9 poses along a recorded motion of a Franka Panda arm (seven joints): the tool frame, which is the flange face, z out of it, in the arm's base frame.
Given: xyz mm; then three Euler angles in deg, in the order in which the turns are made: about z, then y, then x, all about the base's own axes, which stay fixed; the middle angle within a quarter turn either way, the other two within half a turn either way.
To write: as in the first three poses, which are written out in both.
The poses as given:
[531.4, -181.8, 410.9, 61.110, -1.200, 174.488]
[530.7, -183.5, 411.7, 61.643, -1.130, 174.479]
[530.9, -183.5, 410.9, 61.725, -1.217, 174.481]
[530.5, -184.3, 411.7, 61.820, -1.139, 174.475]
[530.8, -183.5, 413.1, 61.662, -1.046, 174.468]
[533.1, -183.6, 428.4, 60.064, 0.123, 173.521]
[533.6, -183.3, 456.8, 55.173, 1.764, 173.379]
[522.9, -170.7, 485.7, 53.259, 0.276, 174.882]
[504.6, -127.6, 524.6, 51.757, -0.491, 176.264]
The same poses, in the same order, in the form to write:
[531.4, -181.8, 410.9, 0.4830, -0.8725, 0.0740, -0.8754, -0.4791, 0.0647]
[530.7, -183.5, 411.7, 0.4749, -0.8768, 0.0753, -0.8798, -0.4711, 0.0630]
[530.9, -183.5, 410.9, 0.4736, -0.8776, 0.0747, -0.8805, -0.4697, 0.0642]
[530.5, -184.3, 411.7, 0.4721, -0.8783, 0.0755, -0.8813, -0.4684, 0.0629]
[530.8, -183.5, 413.1, 0.4746, -0.8769, 0.0762, -0.8800, -0.4709, 0.0618]
[533.1, -183.6, 428.4, 0.4990, -0.8609, 0.0988, -0.8666, -0.4961, 0.0545]
[533.6, -183.3, 456.8, 0.5708, -0.8134, 0.1121, -0.8205, -0.5702, 0.0407]
[522.9, -170.7, 485.7, 0.5982, -0.7979, 0.0744, -0.8013, -0.5962, 0.0495]
[504.6, -127.6, 524.6, 0.6190, -0.7841, 0.0459, -0.7854, -0.6172, 0.0470]

